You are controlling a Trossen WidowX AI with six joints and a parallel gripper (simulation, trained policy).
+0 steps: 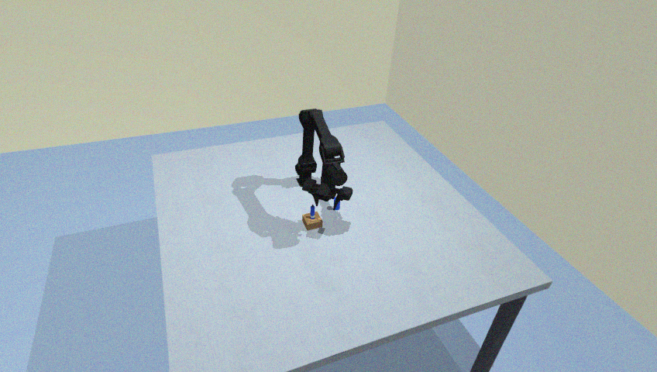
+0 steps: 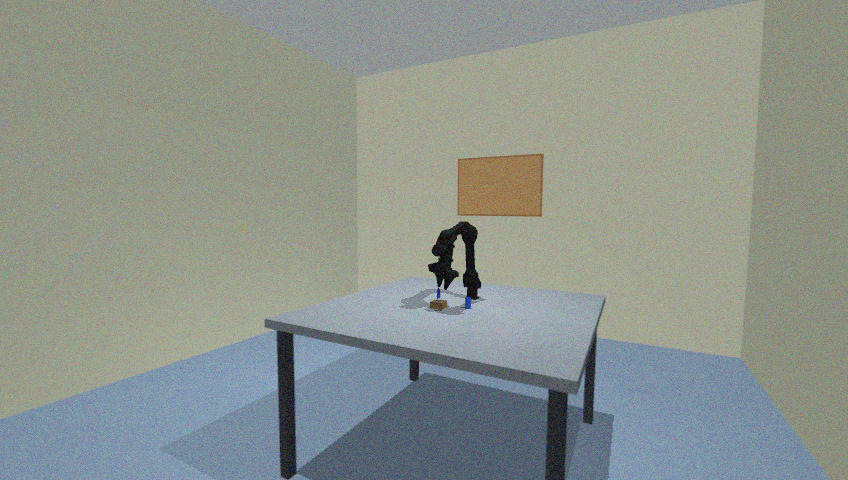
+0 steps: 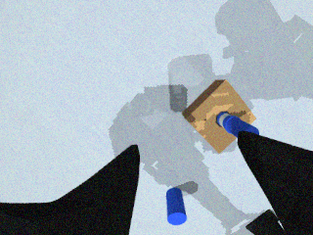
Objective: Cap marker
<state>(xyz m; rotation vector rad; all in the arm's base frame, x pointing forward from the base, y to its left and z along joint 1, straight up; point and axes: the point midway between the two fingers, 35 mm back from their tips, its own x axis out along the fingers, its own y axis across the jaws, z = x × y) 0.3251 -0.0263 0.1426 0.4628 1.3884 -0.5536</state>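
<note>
The blue cap is 100 mm to the left of my gripper tip, 100 mm behind it and 80 mm below it. The rest, counted from my gripper tip: tan holder block 90 mm below, 40 mm to the right, 40 mm behind; blue marker 40 mm to the right, 40 mm behind, 30 mm below.
</note>
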